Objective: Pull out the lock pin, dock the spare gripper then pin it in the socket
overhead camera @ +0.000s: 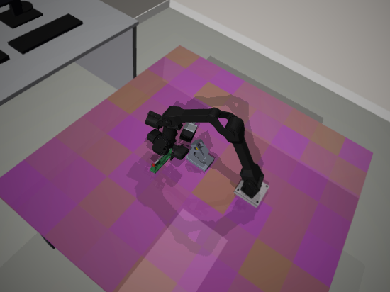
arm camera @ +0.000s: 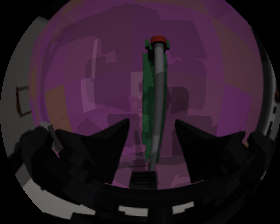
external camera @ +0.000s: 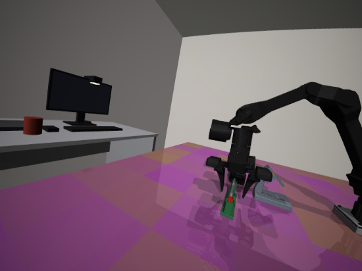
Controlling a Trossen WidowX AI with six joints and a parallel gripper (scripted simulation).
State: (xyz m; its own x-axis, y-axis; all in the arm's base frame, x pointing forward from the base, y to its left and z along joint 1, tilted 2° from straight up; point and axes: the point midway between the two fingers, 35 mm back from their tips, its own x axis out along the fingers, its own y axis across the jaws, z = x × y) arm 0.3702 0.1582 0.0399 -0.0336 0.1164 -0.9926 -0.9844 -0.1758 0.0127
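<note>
My gripper tip is 20 mm to the right of the green cradle and 10 mm below it. From my gripper tip the other things lie so: spare gripper: 40 mm ahead, 190 mm to the right; then grey mount: 90 mm behind, 110 mm to the right, 40 mm above.
</note>
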